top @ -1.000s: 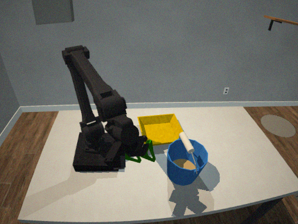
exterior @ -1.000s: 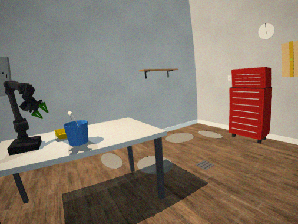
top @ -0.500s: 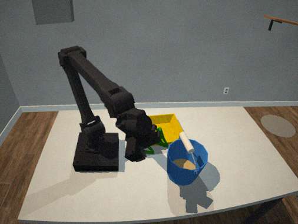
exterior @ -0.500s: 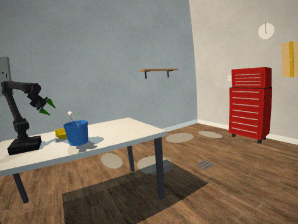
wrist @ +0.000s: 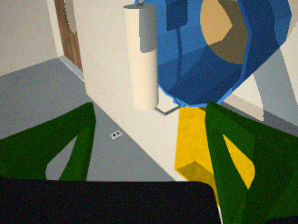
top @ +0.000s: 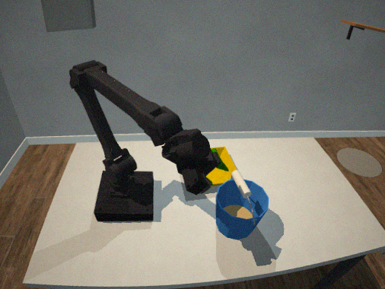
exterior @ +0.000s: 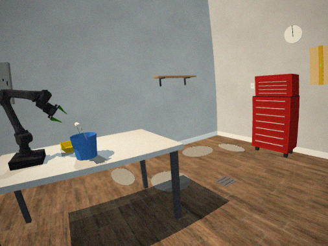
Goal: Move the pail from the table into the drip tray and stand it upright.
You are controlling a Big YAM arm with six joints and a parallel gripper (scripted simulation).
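The pail handle is 10 cm below my hand, 10 cm ahead of it and 3 cm to the left of it. From my hand the other things lie so: blue pail: 17 cm below, 11 cm ahead, 4 cm to the left; yellow drip tray: 35 cm to the left, 30 cm below, 3 cm ahead.
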